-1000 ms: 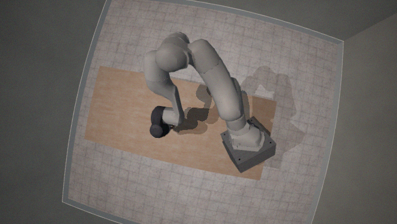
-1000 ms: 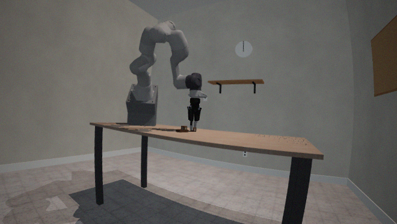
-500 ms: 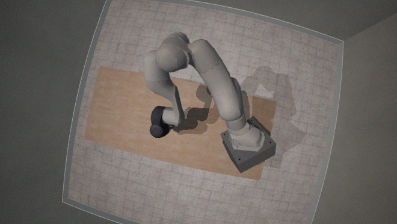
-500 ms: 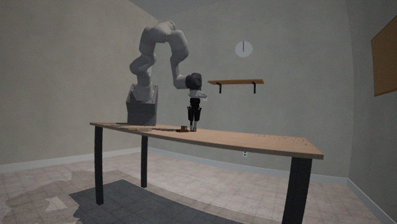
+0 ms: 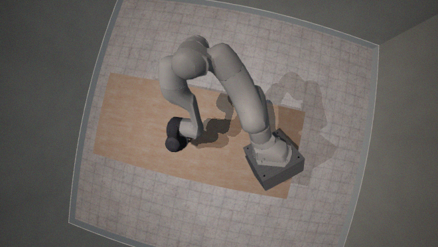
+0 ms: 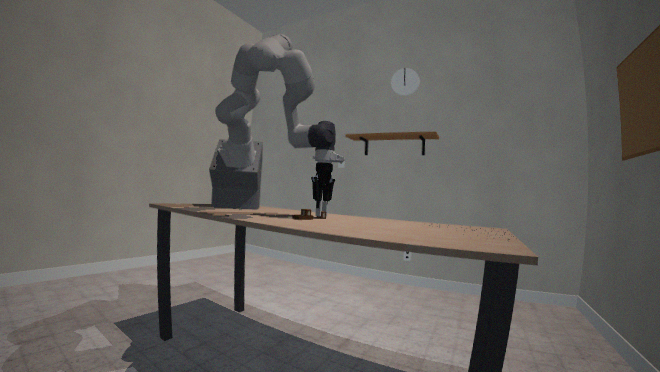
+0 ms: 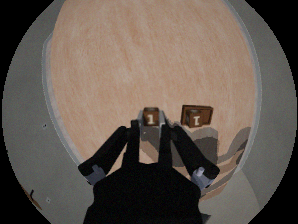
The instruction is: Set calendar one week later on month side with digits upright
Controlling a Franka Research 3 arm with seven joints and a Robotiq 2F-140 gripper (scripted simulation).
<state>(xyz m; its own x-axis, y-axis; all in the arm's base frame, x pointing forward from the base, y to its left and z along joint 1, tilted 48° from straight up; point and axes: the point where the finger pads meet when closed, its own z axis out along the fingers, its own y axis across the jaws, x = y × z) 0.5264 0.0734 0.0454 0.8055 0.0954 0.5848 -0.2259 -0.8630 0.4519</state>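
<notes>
The calendar cube lies 3 cm below my hand.
</notes>
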